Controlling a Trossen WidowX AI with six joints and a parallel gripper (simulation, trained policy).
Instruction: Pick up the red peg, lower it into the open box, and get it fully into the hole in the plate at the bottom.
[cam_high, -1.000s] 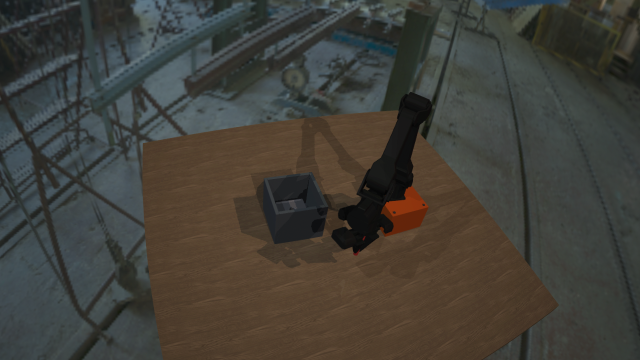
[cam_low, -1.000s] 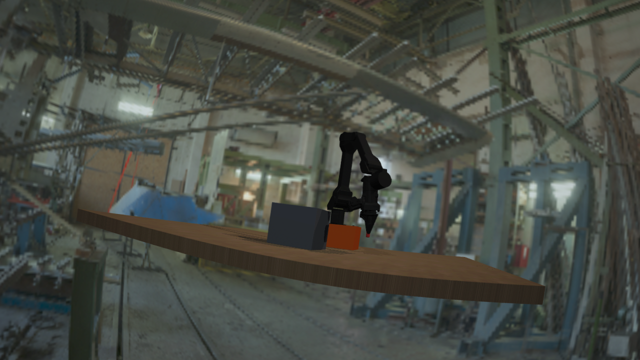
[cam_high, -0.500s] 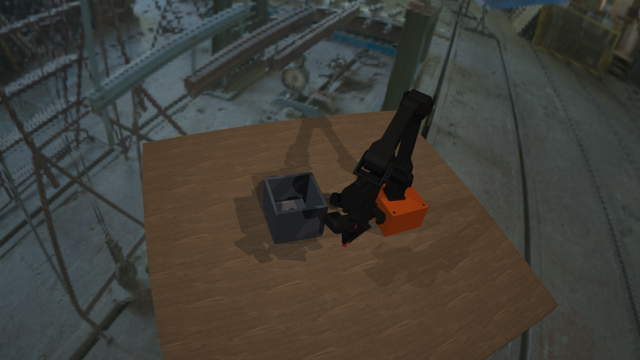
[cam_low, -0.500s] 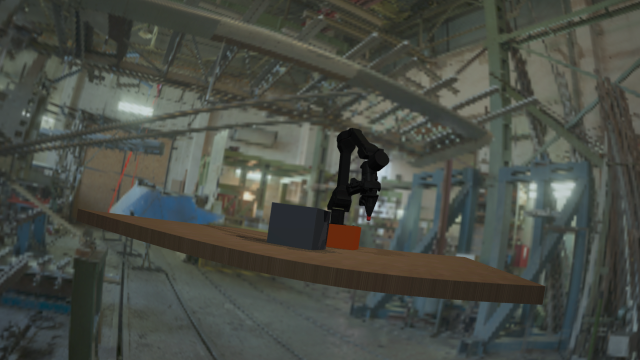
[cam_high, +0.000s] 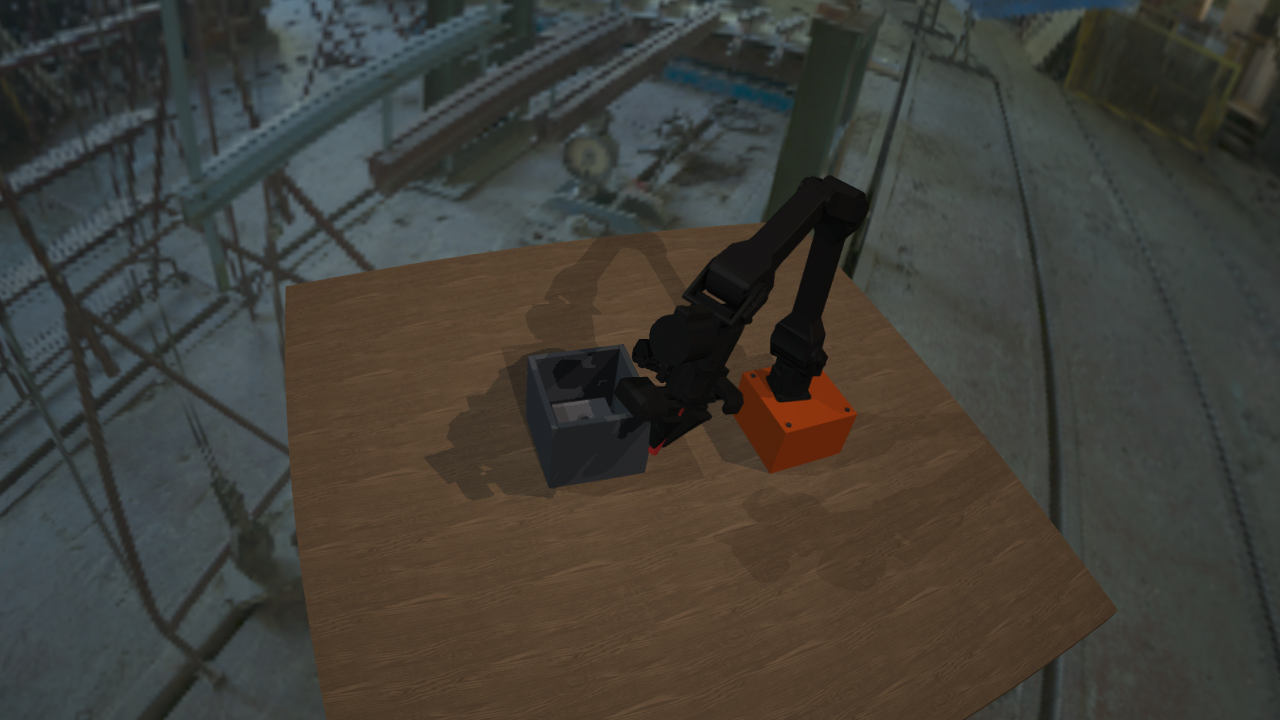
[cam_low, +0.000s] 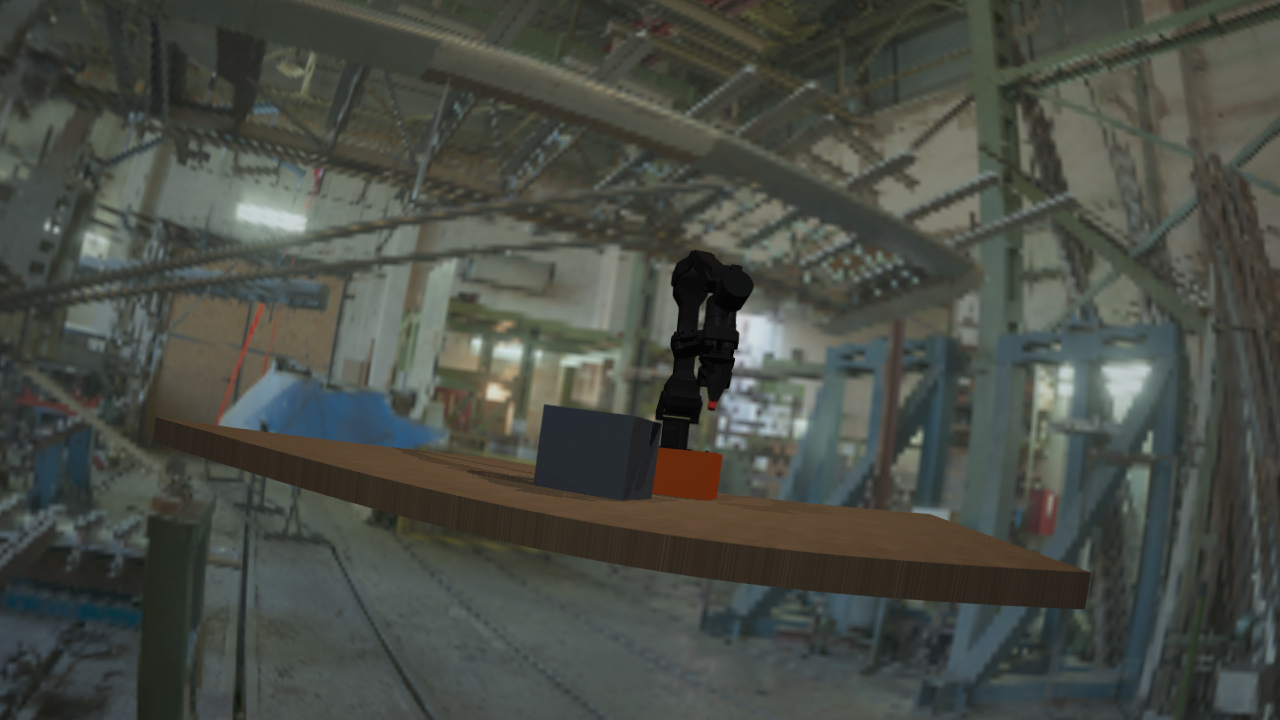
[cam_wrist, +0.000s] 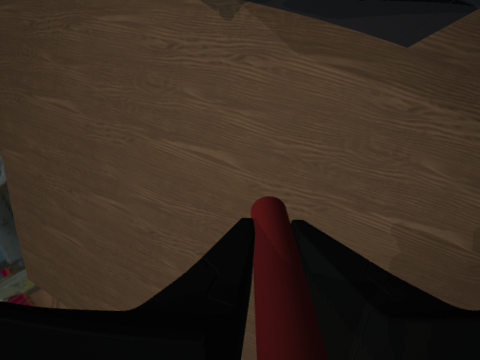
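The grey plate is 170 mm to the right of my gripper tip, 140 mm below it and 60 mm ahead of it. Also, from my gripper tip: red peg 30 mm above, 10 mm behind.
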